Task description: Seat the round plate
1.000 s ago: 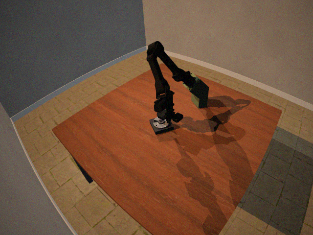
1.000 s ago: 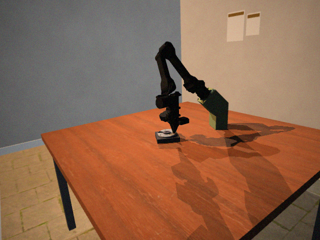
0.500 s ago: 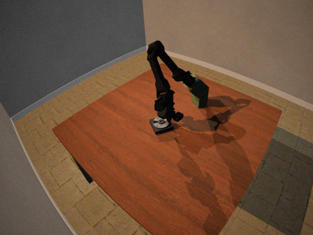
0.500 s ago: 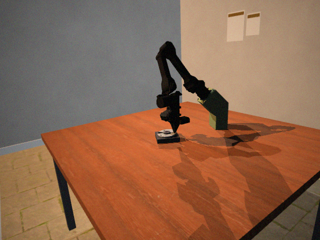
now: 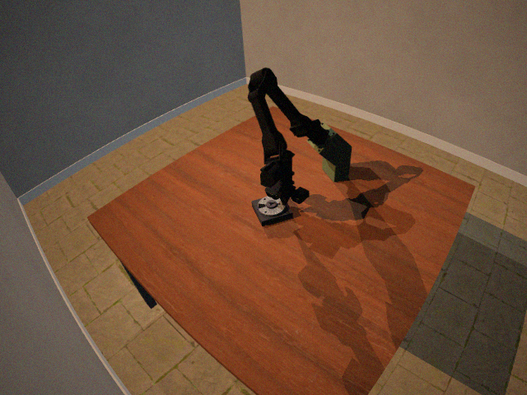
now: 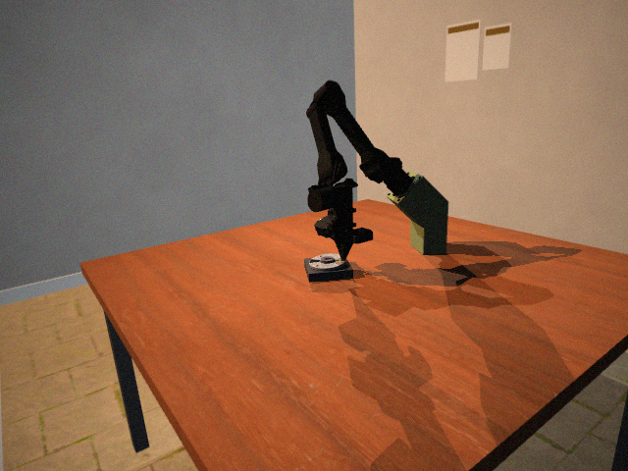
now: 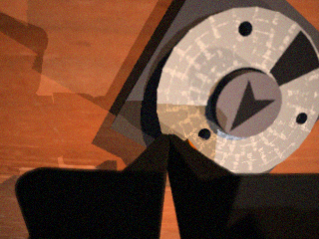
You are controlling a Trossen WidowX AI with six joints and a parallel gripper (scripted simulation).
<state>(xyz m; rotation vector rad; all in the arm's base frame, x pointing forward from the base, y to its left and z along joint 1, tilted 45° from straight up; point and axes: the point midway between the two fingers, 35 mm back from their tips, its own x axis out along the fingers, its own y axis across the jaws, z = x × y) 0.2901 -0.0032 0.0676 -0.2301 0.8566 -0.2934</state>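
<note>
Now: the round pale plate 1 cm ahead of my hand, 5 cm to the right of it and 4 cm below it. Round my hand: round central hub 1 cm ahead, 5 cm to the right, 4 cm below; dark square base 1 cm ahead, 5 cm to the right, 7 cm below.
</note>
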